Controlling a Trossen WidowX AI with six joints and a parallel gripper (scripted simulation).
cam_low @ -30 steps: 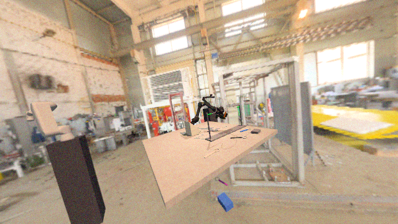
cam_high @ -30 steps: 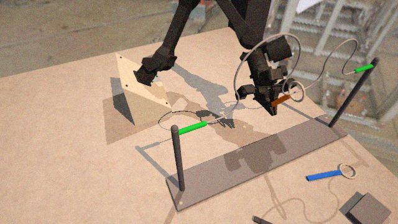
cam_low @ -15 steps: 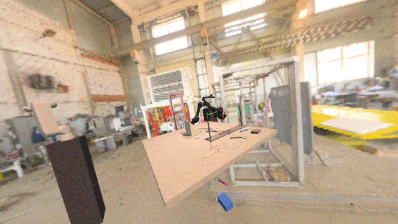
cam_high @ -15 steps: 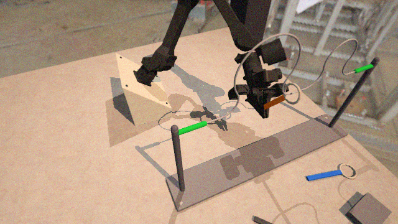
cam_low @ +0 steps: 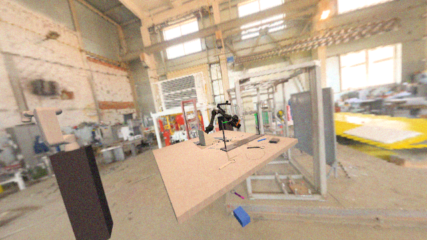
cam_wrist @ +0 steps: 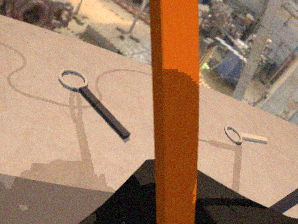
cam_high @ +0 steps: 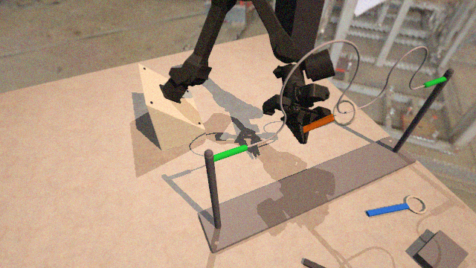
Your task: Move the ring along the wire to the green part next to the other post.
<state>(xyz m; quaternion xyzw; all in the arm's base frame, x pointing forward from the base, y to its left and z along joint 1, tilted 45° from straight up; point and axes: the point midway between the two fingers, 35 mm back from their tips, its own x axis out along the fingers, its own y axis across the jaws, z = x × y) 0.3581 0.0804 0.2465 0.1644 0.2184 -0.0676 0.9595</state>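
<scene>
The orange-handled ring lies 7 cm above my gripper tip, 4 cm to the left of it and 1 cm ahead of it. The rest, counted from my gripper tip: dark-handled ring (27 cm ahead, 18 cm below, 3 cm to the right); then blue-handled ring (23 cm to the left, 19 cm ahead, 18 cm below); then grey block (33 cm ahead, 20 cm to the left, 18 cm below).
</scene>
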